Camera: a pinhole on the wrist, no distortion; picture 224 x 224 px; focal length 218.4 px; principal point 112.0 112.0 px. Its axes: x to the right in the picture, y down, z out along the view. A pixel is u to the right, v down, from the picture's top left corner.
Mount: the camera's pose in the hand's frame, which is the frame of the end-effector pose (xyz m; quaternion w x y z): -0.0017 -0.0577 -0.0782 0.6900 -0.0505 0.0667 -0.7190
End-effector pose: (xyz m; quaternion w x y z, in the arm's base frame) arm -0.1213 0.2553 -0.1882 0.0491 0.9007 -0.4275 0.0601
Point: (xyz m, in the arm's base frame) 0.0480 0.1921 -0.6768
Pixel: 126 107
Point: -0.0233 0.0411 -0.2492
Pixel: outside the picture
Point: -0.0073 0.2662 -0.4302
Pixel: 138 96
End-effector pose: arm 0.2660 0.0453 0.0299 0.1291 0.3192 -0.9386 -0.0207
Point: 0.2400 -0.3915 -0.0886
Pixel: outside the picture
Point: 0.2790 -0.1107 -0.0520
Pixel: 211 167
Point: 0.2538 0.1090 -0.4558
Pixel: 86 15
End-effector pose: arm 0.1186 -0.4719 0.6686 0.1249 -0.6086 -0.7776 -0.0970
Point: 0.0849 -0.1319 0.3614
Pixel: 57 173
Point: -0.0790 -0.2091 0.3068
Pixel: 133 149
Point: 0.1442 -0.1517 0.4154
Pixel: 24 179
